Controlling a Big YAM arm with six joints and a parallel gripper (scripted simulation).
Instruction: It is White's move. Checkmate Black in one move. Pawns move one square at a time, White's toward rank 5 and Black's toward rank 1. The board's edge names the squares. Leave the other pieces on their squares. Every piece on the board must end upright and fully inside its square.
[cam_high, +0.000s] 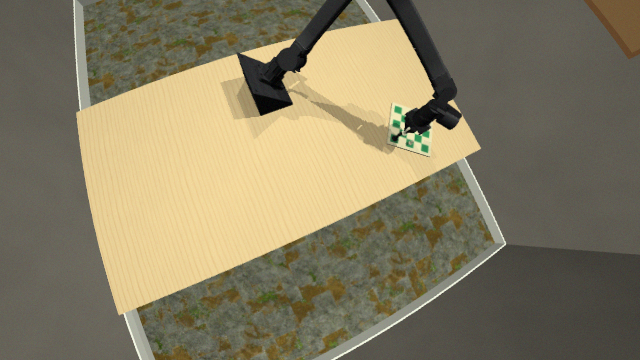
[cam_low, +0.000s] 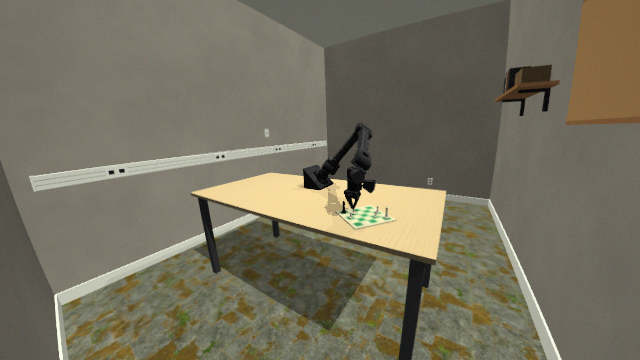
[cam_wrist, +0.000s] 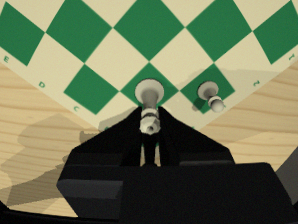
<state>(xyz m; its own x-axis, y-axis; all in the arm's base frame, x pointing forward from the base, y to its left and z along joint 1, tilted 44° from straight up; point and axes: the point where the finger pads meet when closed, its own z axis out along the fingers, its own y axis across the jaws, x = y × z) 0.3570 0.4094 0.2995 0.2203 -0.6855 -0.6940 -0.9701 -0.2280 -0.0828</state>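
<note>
Right now my hand is 1 cm above the white piece. From my hand the other things lie so: black piece: 5 cm to the right, 1 cm below, 1 cm ahead; chessboard: 6 cm to the left, 4 cm below, 1 cm behind.
</note>
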